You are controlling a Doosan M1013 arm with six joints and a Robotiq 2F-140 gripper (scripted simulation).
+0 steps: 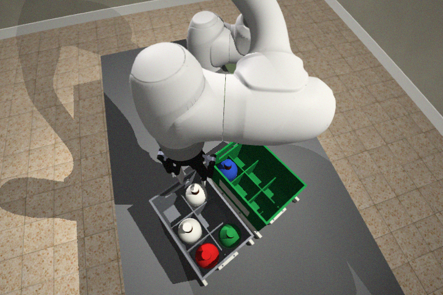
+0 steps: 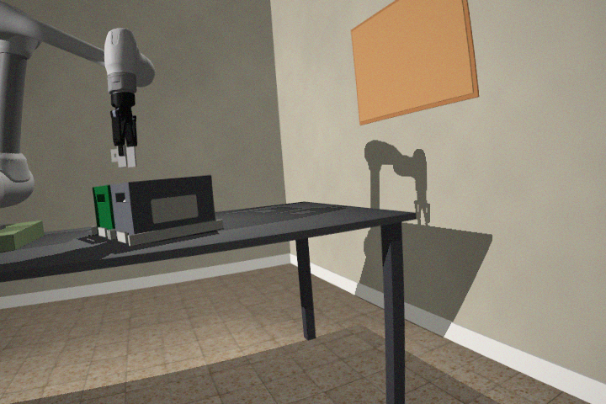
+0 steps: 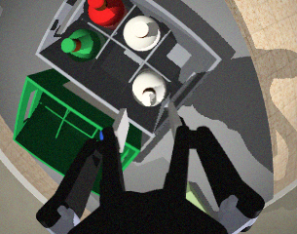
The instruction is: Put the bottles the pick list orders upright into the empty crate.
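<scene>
My hand is 100 mm short of the grey crate, 20 mm to the left of it and 170 mm above it. The rest, counted from my hand: blue bottle: 40 mm behind, 130 mm to the left, 170 mm below; green bottle: 170 mm ahead, 50 mm to the left, 170 mm below; red bottle: 200 mm ahead, 30 mm to the right, 170 mm below.
</scene>
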